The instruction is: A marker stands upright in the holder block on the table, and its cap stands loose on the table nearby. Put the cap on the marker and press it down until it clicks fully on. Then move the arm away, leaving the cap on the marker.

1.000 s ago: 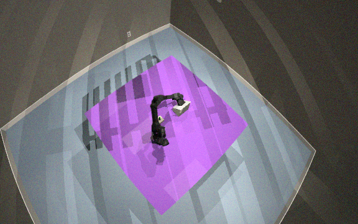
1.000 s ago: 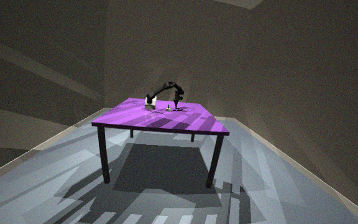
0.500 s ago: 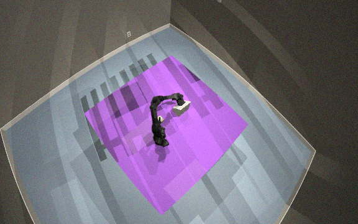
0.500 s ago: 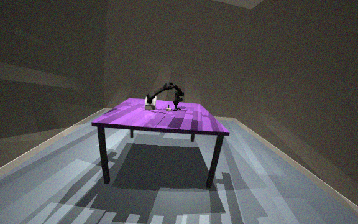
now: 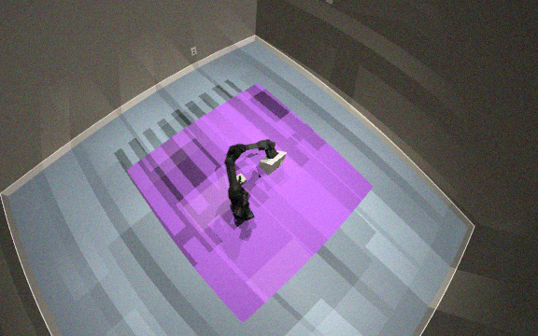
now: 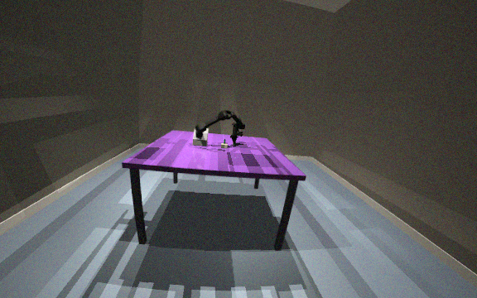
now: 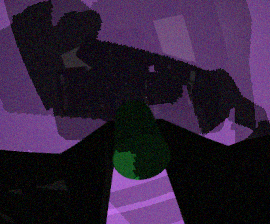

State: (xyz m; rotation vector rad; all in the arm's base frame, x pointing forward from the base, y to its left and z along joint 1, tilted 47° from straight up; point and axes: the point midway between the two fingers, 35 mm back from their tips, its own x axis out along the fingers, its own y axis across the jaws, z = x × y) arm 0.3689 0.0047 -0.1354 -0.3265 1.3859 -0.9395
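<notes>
Right now the holder block is 12 cm behind my gripper tip and 16 cm to the right of it. Also, from my gripper tip: green cap: 1 cm above.
</notes>
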